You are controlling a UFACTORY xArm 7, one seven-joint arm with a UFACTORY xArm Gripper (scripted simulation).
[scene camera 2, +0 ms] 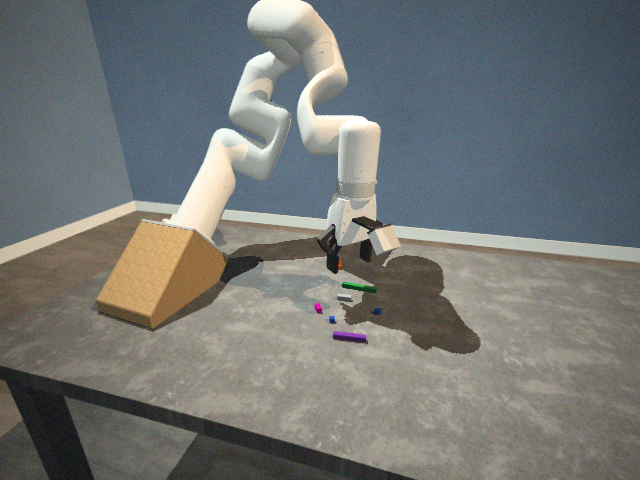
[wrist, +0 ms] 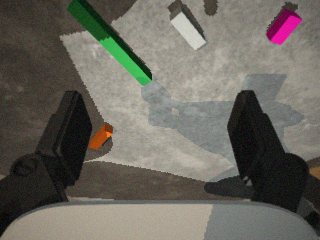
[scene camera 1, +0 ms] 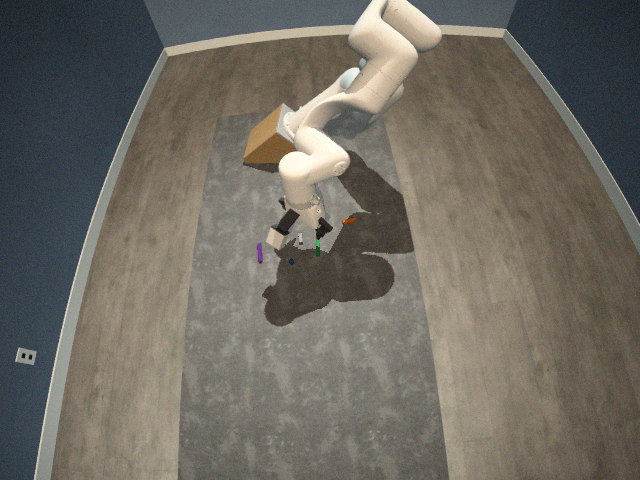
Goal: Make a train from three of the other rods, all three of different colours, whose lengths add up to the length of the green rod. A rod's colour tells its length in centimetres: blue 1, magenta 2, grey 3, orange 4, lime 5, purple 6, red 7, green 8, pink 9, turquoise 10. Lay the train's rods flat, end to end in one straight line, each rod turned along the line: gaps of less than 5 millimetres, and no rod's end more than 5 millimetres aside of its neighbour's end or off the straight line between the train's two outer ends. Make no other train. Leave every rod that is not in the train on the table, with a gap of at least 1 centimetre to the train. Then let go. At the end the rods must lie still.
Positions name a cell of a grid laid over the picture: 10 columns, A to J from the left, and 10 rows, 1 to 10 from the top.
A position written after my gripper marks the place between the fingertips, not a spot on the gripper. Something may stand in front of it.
my gripper: scene camera 2 F6; wrist E5; scene camera 1 E5
